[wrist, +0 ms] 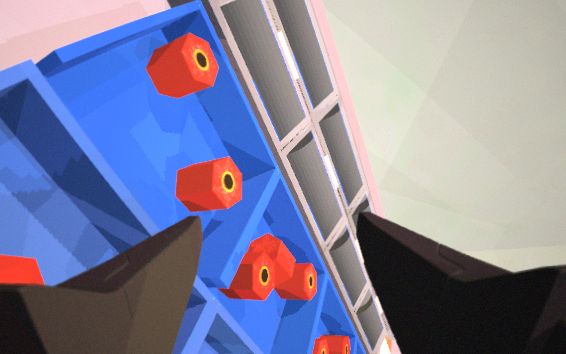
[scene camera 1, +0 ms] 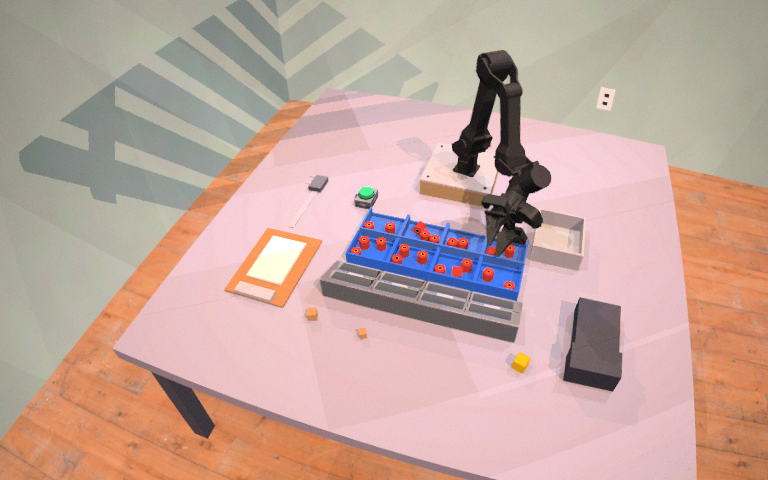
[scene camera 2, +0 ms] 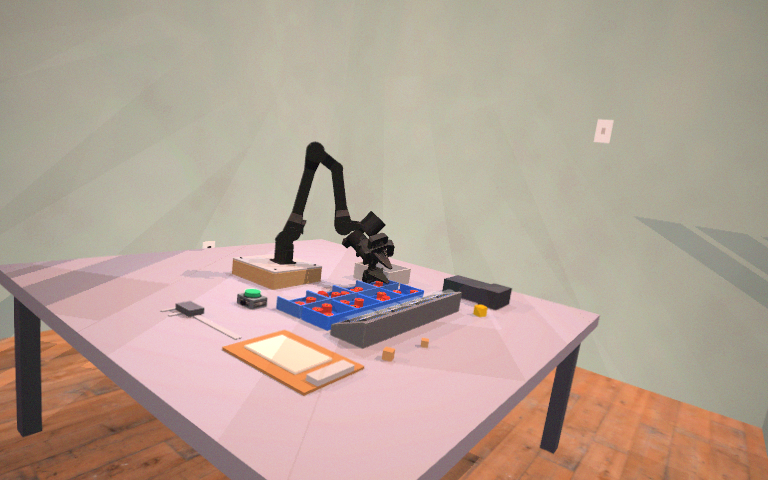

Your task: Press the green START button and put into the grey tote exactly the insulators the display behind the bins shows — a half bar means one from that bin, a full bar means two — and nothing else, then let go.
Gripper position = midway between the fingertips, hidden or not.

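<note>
You've got my gripper (scene camera 1: pixel 492 250) there, along with a grey tote (scene camera 1: pixel 560 240) and a grey display bar (scene camera 1: pixel 416 309). There's a black box (scene camera 2: pixel 494 296) as well, and with it you get the gripper (scene camera 2: pixel 389 276) and the bar (scene camera 2: pixel 362 334). The wrist view shows the gripper (wrist: pixel 280 225) and the bar (wrist: pixel 278 150) too.
</note>
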